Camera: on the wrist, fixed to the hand. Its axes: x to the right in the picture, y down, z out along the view.
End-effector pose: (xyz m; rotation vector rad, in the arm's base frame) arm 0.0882 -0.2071 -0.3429 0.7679 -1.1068 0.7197
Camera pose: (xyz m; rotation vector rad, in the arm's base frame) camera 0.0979 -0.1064 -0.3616 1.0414 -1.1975 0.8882
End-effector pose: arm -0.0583 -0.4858 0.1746 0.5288 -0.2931 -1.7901
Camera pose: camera 0.0252 -0.4888 0.1146 0.5601 -0.6678 -1.7422
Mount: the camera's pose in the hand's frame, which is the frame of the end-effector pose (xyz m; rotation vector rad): -0.0027 0.0437 -0.0931 0.2744 -0.1621 0.0651
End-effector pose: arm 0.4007 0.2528 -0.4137 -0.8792 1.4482 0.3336
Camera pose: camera 0.3039 0.2181 -0.4145 -0.5715 1.3359 0.2415
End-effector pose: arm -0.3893 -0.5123 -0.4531 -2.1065 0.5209 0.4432
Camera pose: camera -0.4034 -0.6120 -0.4318 -1.7786 0.5251 0.5427
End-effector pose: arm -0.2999 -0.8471 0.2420 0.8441 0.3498 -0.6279
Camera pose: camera -0.2780 -0.7515 0.2108 1.0545 0.0889 -0.6881
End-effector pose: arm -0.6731 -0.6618 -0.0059 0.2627 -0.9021 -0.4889
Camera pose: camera -0.5870 -0.6214 -0.0452 0.4466 -1.1341 -0.3283
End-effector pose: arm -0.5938 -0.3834 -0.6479 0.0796 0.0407 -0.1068
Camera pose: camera -0.5951 -0.3322 -0.7371 0.3458 -0.1388 -0.0529
